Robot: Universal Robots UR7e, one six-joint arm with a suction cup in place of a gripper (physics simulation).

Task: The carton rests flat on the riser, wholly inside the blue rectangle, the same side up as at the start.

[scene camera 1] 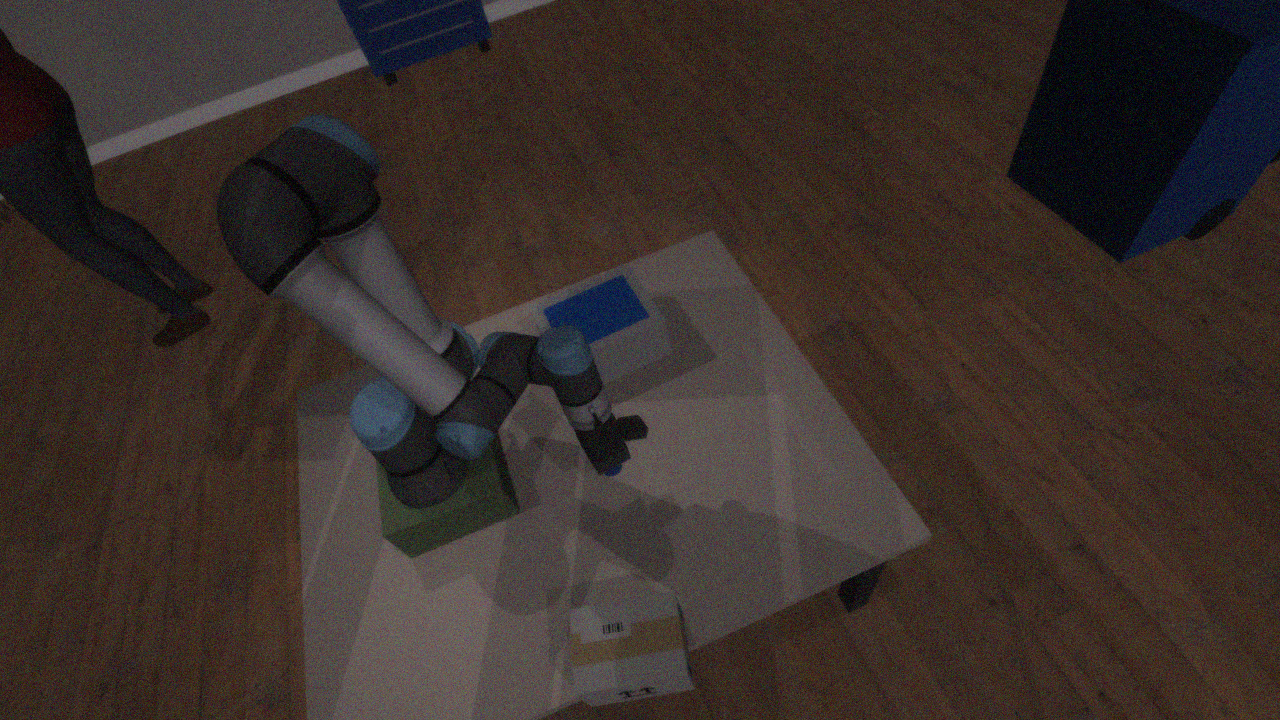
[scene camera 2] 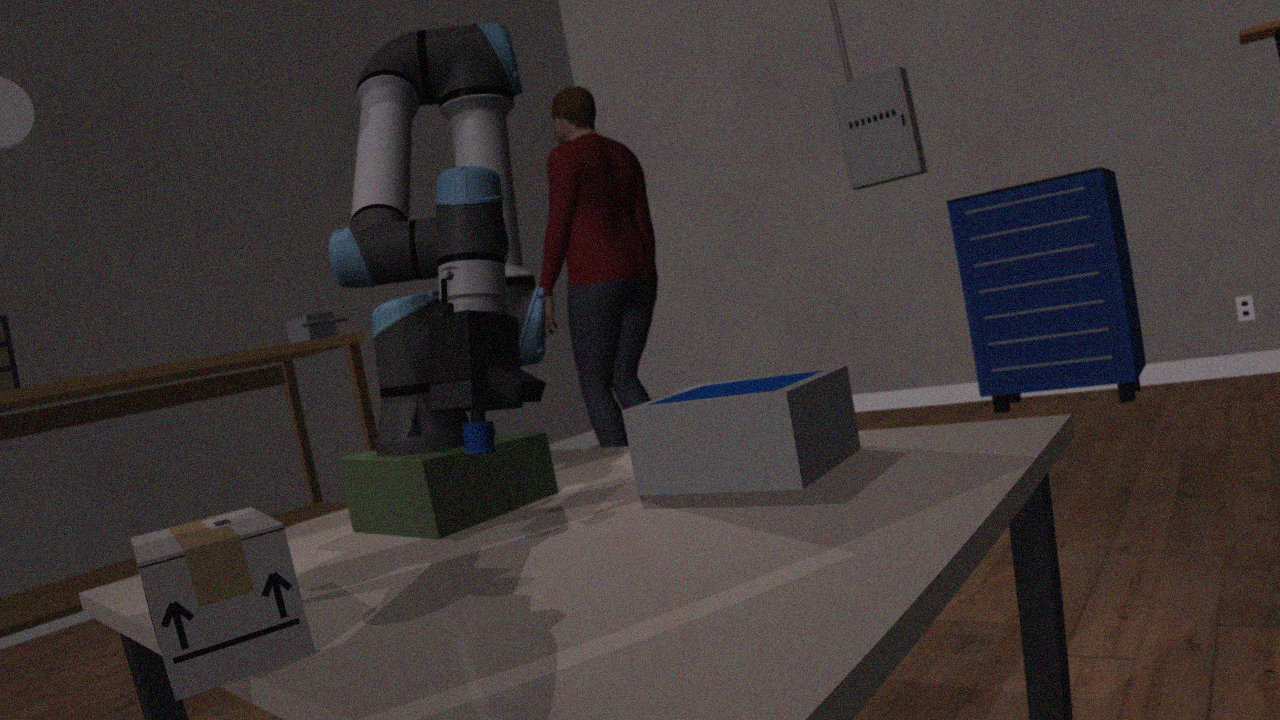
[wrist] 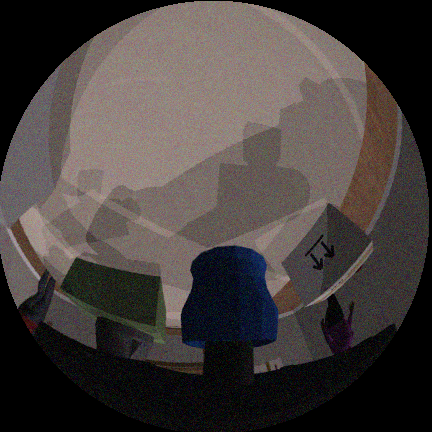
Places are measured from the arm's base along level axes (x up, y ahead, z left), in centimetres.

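Pixels of known places: end effector, tool point: (scene camera 2: 479, 452) (wrist: 228, 273); arm's base, origin of the base link: (scene camera 1: 430, 473) (scene camera 2: 426, 447) (wrist: 124, 329).
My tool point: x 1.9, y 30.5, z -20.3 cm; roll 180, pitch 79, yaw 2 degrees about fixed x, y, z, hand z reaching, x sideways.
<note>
Ahead of a thing's pixels: the offset from my tool point to its top centre. Level surfaces: height alone.
The carton {dx -0.6, dy -12.1, dz -27.1 cm} (scene camera 1: 629, 649) (scene camera 2: 223, 595) (wrist: 327, 255) is white with tan tape, a barcode on top and two arrows on a side that point up. It stands upright at the table's near edge in the scene camera 1 view, apart from the riser. The riser {dx -0.7, dy +14.5, dz +36.3 cm} (scene camera 1: 640, 353) (scene camera 2: 716, 456) is a grey block at the table's far side. The blue rectangle {dx -0.7, dy +14.5, dz +36.3 cm} (scene camera 1: 597, 308) (scene camera 2: 747, 386) covers much of its top, with no carton on it. My gripper (scene camera 1: 612, 469) (scene camera 2: 478, 437) (wrist: 230, 295), a blue suction cup, is open and hangs above the table between carton and riser, touching neither.
A green block (scene camera 1: 452, 519) (scene camera 2: 393, 492) (wrist: 112, 292) bears the arm's base. The white table {dx -12.7 cm} (scene camera 1: 716, 465) (scene camera 2: 680, 591) has a dark leg at its corner. A person (scene camera 1: 53, 179) (scene camera 2: 599, 214) stands beyond the table. A blue drawer cabinet (scene camera 1: 416, 31) (scene camera 2: 1042, 286) stands by the wall.
</note>
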